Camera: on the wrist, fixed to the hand. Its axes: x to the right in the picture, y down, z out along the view.
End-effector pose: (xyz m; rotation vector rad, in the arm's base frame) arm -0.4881 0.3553 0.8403 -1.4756 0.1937 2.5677
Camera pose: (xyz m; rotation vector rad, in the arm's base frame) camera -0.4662 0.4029 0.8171 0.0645 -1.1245 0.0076
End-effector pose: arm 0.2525 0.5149 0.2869 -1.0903 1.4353 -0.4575
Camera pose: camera 0.2534 0.4726 0.3255 1.9715 1.5183 1.5019
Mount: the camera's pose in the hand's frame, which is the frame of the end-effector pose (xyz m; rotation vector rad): 0.0133 -0.0518 -0.0206 -0.1179 -0.3996 -3.0600
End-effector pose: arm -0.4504 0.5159 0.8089 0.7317 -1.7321 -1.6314
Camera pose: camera -0.4447 0.4887 0.7588 -1.2741 -0.5396 0.8865
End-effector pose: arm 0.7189 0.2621 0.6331 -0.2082 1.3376 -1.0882
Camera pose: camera 0.6730 0.2344 0.6534 1.7108 0.3575 1.5761
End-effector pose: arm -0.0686 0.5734 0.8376 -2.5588 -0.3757 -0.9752
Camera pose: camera -0.0902 0.6123 0.8737 -0.1423 2.3260 0.2100
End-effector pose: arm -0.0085 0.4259 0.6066 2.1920 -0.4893 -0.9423
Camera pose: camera 0.0192 0.4633 0.5731 -0.3876 -2.0812 1.2180
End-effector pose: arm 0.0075 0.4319 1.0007 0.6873 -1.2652 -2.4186
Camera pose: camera 0.0046 0.4402 0.9441 -0.6865 -0.4956 0.4826
